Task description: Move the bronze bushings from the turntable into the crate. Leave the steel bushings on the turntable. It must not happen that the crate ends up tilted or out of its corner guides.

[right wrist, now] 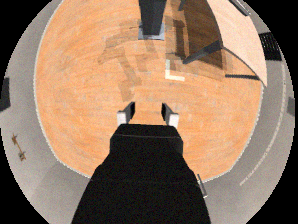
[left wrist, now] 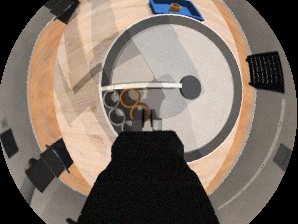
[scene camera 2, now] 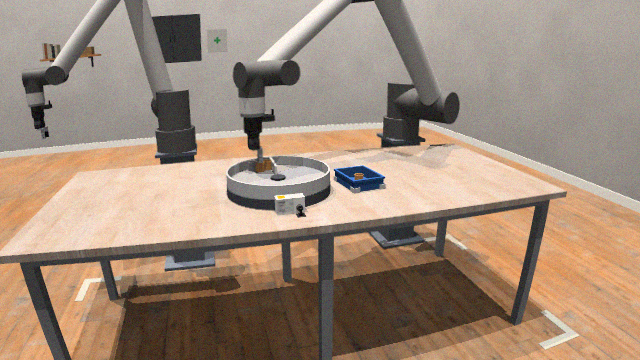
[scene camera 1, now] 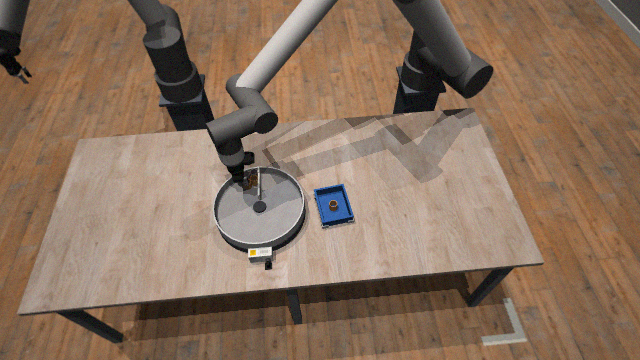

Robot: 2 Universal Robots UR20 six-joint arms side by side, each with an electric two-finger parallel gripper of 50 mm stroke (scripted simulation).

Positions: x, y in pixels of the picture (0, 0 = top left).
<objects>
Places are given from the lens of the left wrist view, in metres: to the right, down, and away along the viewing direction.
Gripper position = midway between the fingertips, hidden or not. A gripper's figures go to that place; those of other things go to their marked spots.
my left gripper (left wrist: 147, 114): 0.00, 0.00, 0.17
turntable (left wrist: 168, 53): 0.05, -0.14, 0.17
</objects>
